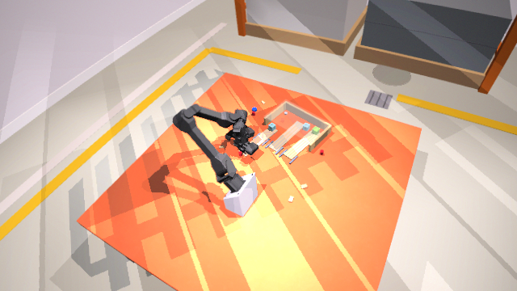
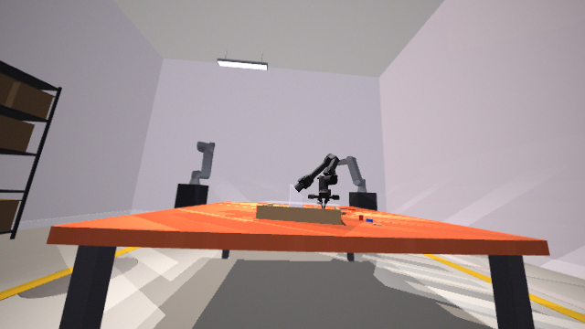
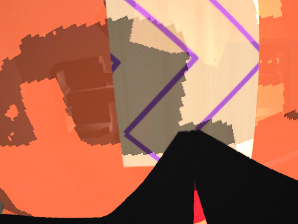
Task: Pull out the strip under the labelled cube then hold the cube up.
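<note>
Right now the strip is 110 mm ahead of my gripper tip and 30 mm to the right of it.
</note>
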